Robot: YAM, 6 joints.
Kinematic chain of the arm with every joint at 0, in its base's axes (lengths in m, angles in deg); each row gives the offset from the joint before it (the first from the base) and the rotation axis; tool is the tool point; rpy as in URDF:
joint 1: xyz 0 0 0.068 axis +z
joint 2: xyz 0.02 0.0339 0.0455 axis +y
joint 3: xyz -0.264 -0.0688 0 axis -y
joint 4: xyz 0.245 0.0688 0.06 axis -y
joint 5: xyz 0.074 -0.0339 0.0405 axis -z
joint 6: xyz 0.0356 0 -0.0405 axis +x
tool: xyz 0 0 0 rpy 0 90 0
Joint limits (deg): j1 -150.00..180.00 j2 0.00..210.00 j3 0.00..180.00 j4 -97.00..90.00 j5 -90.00..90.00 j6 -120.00..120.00
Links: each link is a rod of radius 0.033 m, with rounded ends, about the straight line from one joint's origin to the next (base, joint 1, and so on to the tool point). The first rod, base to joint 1, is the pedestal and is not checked.
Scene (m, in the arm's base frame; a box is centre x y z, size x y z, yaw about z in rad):
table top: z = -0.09
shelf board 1: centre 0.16 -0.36 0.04 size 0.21 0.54 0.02 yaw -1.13
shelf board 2: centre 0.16 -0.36 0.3 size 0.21 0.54 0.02 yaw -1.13
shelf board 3: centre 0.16 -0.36 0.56 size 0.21 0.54 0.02 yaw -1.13
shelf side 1: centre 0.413 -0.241 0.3 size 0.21 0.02 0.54 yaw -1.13
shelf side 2: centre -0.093 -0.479 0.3 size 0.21 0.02 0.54 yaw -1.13
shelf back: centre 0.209 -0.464 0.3 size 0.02 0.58 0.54 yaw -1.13
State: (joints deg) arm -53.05 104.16 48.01 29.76 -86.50 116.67
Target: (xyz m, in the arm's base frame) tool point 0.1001 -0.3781 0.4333
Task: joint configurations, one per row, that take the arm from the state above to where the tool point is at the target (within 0.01 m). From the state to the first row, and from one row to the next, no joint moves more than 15 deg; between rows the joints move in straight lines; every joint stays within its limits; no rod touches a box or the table.
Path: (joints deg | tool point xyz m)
1: -67.09 102.27 47.58 28.85 -87.20 106.13 | 0.1631 -0.2946 0.1732
2: -81.14 100.38 47.15 27.94 -87.90 95.58 | 0.0860 -0.3210 0.1807
3: -95.18 98.48 46.72 27.04 -88.60 85.04 | 0.0060 -0.3276 0.1880
4: -109.22 96.59 46.28 26.13 -89.30 74.50 | -0.0720 -0.3147 0.1951
5: -123.26 94.70 45.85 25.22 -90.00 63.96 | -0.1434 -0.2836 0.2020
6: -116.45 85.79 48.81 27.11 -89.44 77.14 | -0.1043 -0.2895 0.2646
7: -109.63 76.89 51.77 29.01 -88.88 90.31 | -0.0612 -0.2775 0.3260
8: -102.81 67.99 54.73 30.90 -88.33 103.49 | -0.0196 -0.2466 0.3832
9: -95.99 59.08 57.69 32.80 -87.77 116.67 | 0.0150 -0.1977 0.4333
10: -90.75 72.71 68.94 33.63 -84.47 116.67 | 0.0321 -0.2575 0.4479
11: -85.52 86.33 80.19 34.47 -81.17 116.67 | 0.0603 -0.3193 0.4481
12: -80.28 99.96 91.44 35.31 -77.87 116.67 | 0.1001 -0.3781 0.4333

